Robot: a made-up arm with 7 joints. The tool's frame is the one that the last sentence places.
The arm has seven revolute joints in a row. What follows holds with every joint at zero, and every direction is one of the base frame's. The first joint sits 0.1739 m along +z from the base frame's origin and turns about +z. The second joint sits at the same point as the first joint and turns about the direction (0, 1, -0.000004). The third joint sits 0.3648 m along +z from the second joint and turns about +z. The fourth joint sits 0.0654 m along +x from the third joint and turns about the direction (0, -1, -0.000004). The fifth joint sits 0.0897 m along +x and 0.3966 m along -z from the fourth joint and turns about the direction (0, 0.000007, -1). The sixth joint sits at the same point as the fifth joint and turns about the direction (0, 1, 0.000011). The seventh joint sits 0.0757 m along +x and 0.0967 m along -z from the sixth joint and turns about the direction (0, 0.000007, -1). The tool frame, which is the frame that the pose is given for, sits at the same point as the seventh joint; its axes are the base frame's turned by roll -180, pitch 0 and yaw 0 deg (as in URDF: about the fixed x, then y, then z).
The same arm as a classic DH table. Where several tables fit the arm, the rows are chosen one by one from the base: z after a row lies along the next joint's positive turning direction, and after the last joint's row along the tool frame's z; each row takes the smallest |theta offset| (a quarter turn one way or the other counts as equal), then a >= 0, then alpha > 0; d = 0 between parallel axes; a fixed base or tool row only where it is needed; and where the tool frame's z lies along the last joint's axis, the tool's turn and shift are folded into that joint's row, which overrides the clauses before.
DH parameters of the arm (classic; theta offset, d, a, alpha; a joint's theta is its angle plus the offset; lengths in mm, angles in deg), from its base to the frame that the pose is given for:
joint 1: 0 173.9 0 -90
joint 2: 0 0 0 90
joint 3: 0 364.8 65.4 90
joint 4: 0 0 89.7 90
joint 5: 0 396.6 0 90
joint 6: 0 0 75.7 -90
joint 7: 0 96.7 0 0

